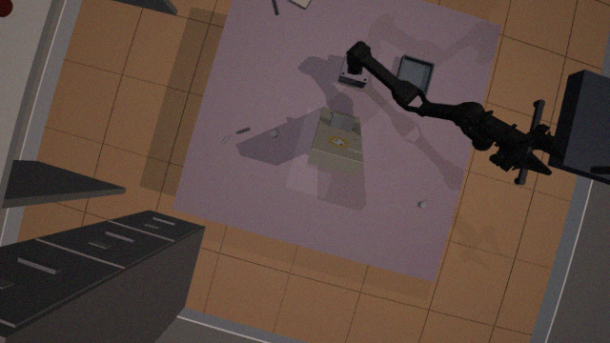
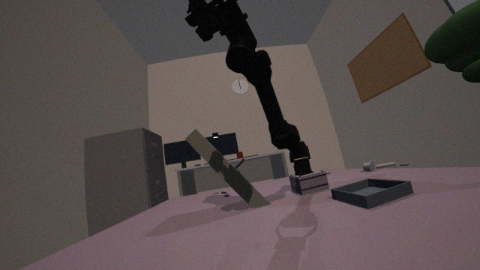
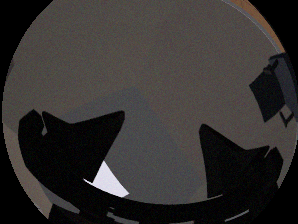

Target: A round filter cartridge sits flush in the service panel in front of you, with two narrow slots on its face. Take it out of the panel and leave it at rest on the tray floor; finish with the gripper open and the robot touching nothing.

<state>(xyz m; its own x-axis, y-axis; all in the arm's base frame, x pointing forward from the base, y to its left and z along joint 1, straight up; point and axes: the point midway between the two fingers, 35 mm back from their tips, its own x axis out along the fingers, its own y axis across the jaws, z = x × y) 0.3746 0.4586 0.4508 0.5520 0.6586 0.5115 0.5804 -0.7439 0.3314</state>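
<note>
My gripper tip is now 2 cm past the round filter cartridge, 54 cm to the left of it and 29 cm above it. Also, from my gripper tip: grey tray (42 cm behind, 19 cm to the right, 53 cm below); then service panel (6 cm behind, 53 cm to the right, 37 cm below).
</note>
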